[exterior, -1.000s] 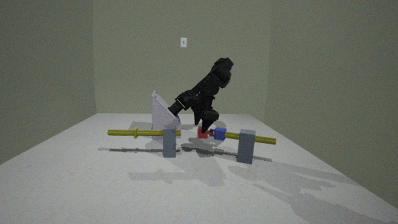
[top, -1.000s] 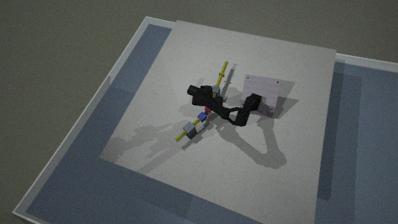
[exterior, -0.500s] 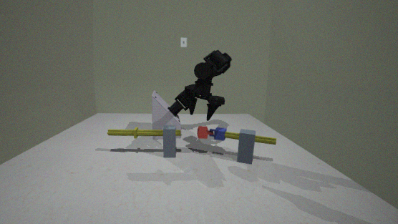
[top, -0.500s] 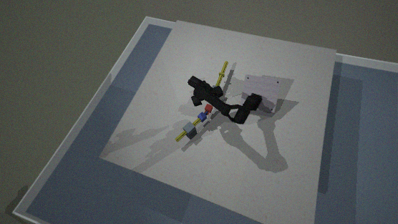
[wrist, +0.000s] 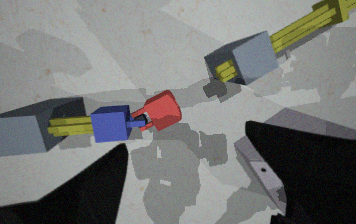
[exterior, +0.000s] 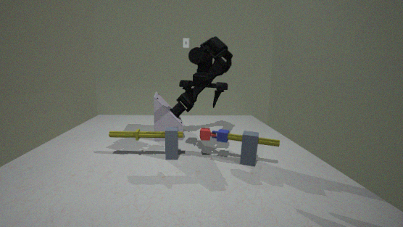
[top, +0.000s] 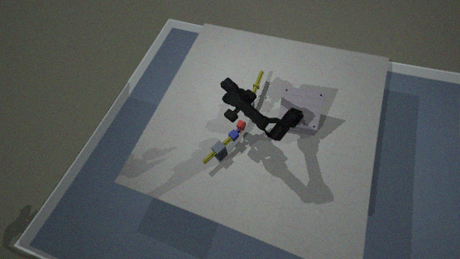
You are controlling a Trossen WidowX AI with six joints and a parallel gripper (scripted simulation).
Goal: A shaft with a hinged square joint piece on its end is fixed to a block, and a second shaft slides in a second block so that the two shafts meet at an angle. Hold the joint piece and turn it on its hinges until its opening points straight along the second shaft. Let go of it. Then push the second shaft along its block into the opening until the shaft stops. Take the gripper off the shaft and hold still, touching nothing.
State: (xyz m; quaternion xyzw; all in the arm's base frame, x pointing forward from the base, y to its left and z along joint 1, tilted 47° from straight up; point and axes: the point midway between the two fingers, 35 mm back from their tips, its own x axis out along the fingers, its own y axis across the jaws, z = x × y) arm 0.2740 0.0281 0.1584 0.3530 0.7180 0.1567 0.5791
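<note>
Right now the red joint piece is 20 mm to the left of my gripper tip and 120 mm below it.
</note>
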